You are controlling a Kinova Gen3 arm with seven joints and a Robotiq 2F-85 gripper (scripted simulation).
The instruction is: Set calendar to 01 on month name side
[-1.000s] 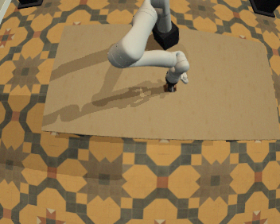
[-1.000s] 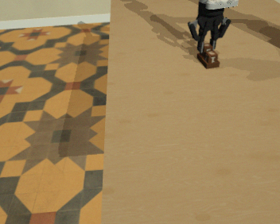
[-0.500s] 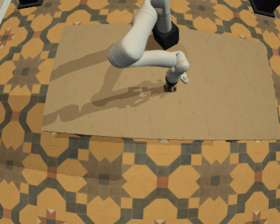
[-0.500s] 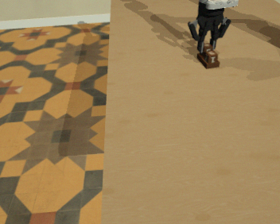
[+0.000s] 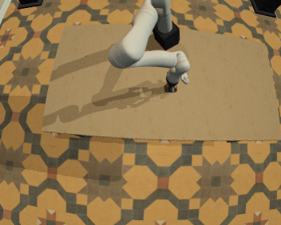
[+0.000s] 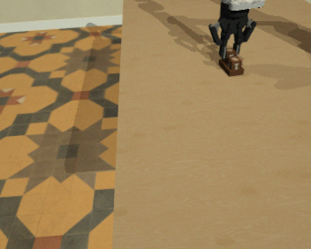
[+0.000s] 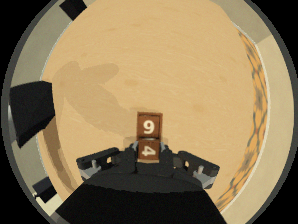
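Now: hand 2 cm to the right of the tray and 4 cm above it.
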